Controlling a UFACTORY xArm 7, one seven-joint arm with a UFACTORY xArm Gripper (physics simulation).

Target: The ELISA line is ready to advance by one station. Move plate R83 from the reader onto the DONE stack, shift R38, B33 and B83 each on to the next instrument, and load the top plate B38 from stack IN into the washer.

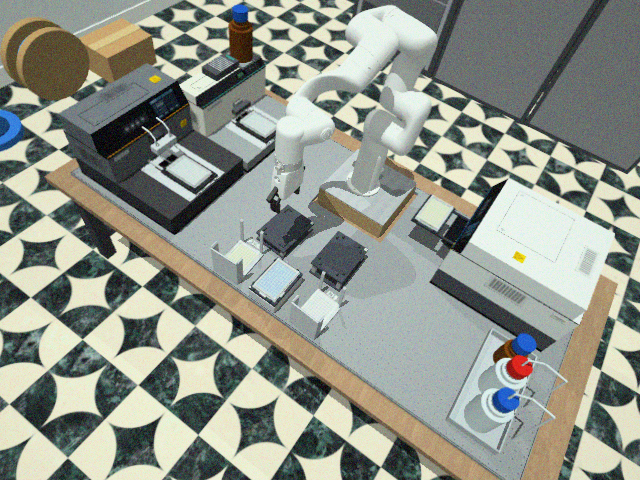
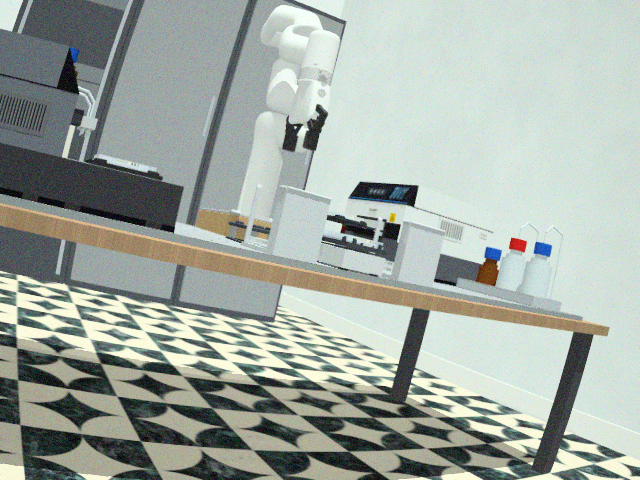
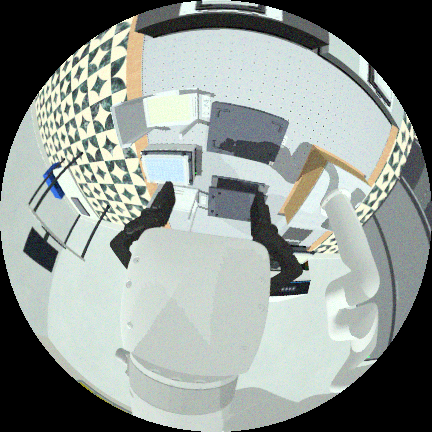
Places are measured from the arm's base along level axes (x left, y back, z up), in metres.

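Pixels of known places: gripper, fingertip midpoint: (image 1: 284, 201) (image 2: 298, 150) (image 3: 212, 194); arm's base at its link origin: (image 1: 363, 183) (image 3: 334, 201).
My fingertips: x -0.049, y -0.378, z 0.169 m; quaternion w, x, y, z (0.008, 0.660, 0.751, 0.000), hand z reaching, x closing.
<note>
For each thing: its middle in the pictures, then the offset to it from my fingertips. "spot": a spot on its surface instead.
- pale yellow plate at the middle of its body: (image 2: 341, 216) (image 1: 434, 212) (image 3: 296, 258) dz -0.100, dx +0.327, dy +0.398 m
- black instrument at a spot on its surface: (image 1: 149, 204) spot: dz -0.148, dx -0.367, dy -0.234 m
- grey-white instrument at the middle of its body: (image 2: 84, 122) (image 1: 243, 85) dz -0.025, dx -0.498, dy +0.301 m
- light-blue plate at the middle of its body: (image 2: 349, 239) (image 3: 164, 169) (image 1: 276, 279) dz -0.168, dx +0.107, dy -0.134 m
- white plate at the middle of its body: (image 1: 316, 310) (image 3: 176, 200) dz -0.202, dx +0.257, dy -0.113 m
- bottle tray at a spot on its surface: (image 1: 467, 384) spot: dz -0.226, dx +0.725, dy +0.034 m
My gripper (image 1: 286, 197) (image 2: 300, 146) (image 3: 212, 194) is open and empty, high above the bench near two dark square blocks. A pale yellow plate (image 1: 434, 212) lies on the carrier of the white instrument at right. White plates lie on the black instrument (image 1: 149, 204) and on the grey-white instrument (image 1: 222, 87) at the back left. A light-blue plate (image 1: 276, 279) (image 3: 166, 167) sits on a low stand between two stacks. The left stack holds a yellow plate (image 1: 244, 256) (image 3: 171, 110); the right stack holds a white plate (image 1: 319, 308). Plate and stack labels are not legible.
The dark blocks (image 1: 285, 228) (image 1: 338, 258) stand behind the stacks. The arm's wooden-sided base (image 1: 351, 214) is behind them. A bottle tray (image 1: 467, 384) stands at the front right. The stacks' tall walls (image 2: 297, 222) (image 2: 418, 253) and thin posts rise near the bench's front edge.
</note>
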